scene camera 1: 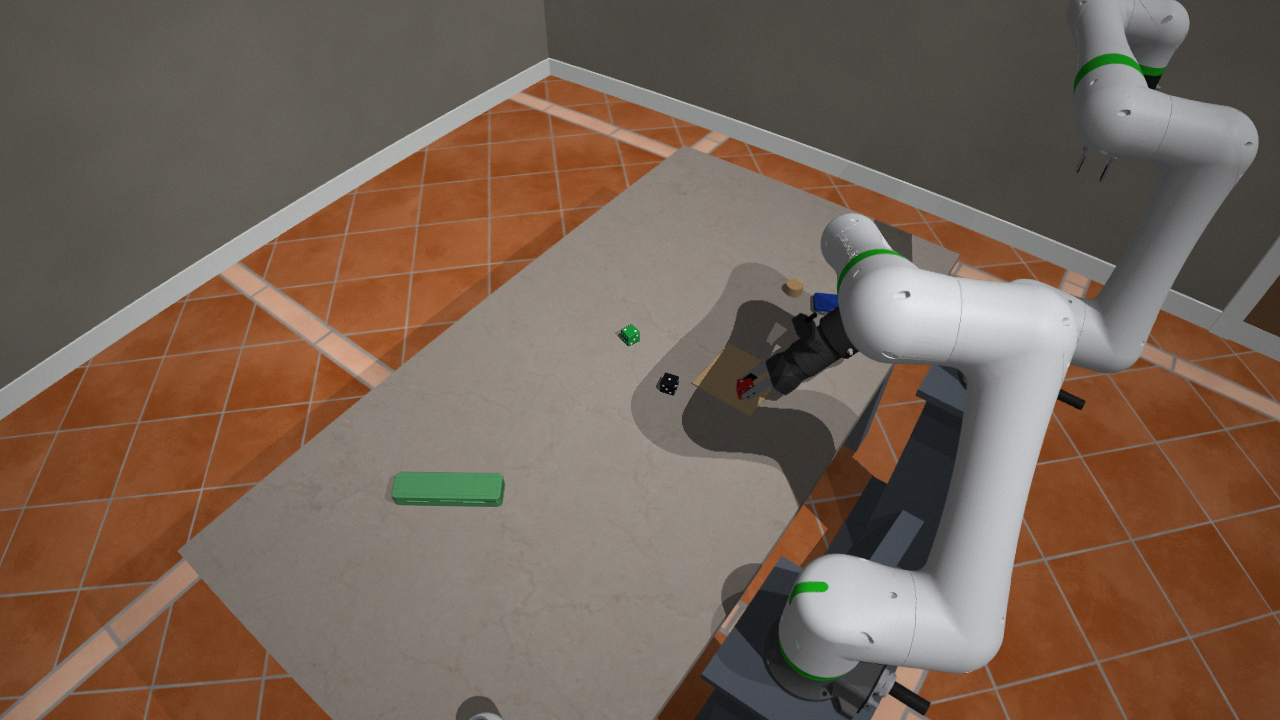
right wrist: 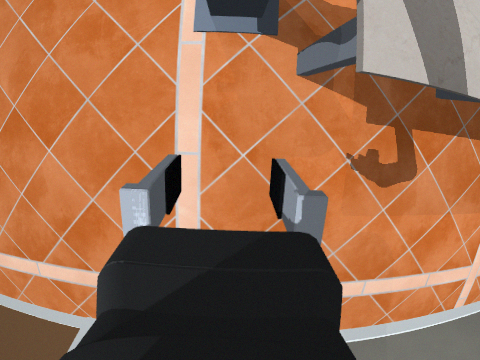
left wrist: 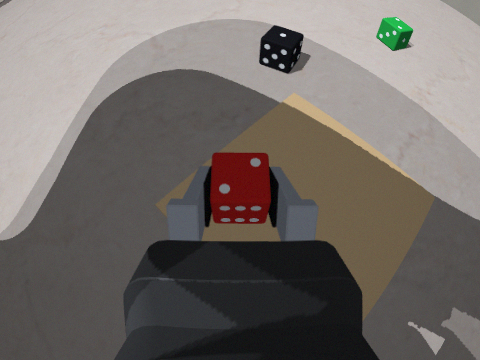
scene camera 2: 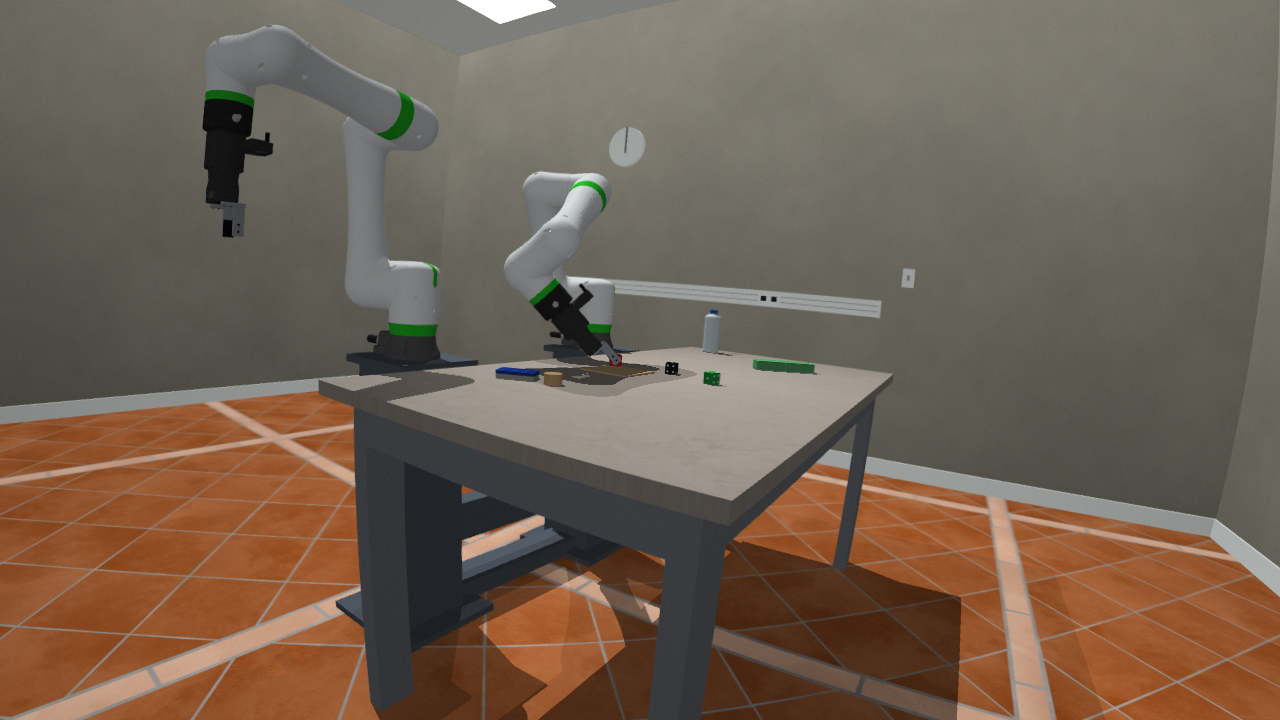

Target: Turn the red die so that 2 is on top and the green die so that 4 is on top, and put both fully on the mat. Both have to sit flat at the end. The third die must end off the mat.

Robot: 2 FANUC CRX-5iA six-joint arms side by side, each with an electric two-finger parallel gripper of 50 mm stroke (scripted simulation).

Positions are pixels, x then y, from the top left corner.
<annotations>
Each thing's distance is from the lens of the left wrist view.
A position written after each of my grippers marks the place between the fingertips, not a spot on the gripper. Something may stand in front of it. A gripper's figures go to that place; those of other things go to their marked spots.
my left gripper [left wrist: 239, 184]: 17 cm
tan mat [left wrist: 370, 210]: 20 cm
black die [left wrist: 280, 48]: 26 cm
red die [left wrist: 240, 193]: 14 cm
The marked spots on the red die and the black die are 15 cm apart.
</annotations>
